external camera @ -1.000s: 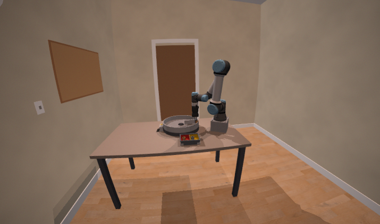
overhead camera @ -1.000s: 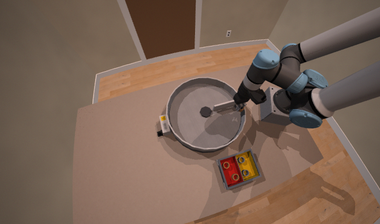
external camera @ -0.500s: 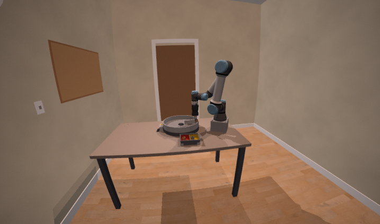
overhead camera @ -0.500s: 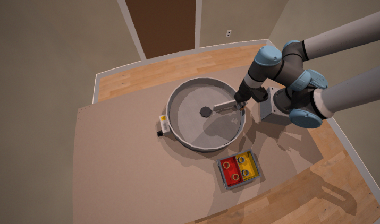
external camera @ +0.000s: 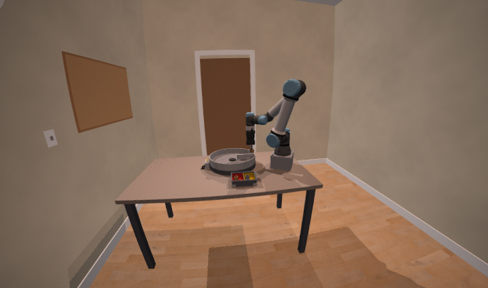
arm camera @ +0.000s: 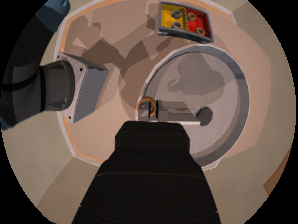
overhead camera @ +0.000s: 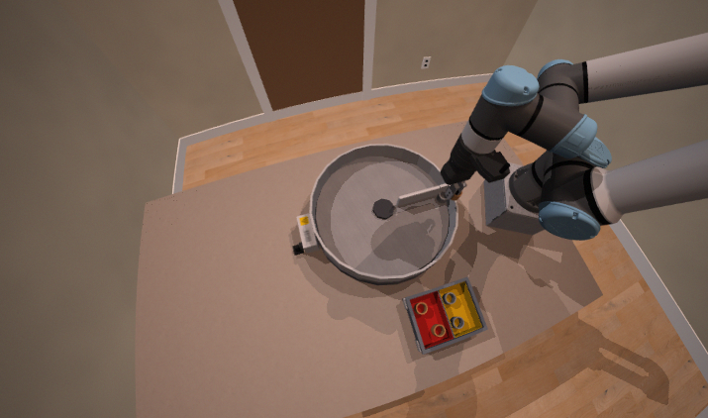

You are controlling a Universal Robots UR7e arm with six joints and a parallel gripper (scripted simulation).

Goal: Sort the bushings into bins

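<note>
My hand is 10 cm short of the red bin, 28 cm to the right of it and 13 cm above it. Also, from my hand: turntable: 17 cm ahead, 5 cm to the right, 10 cm below.
</note>
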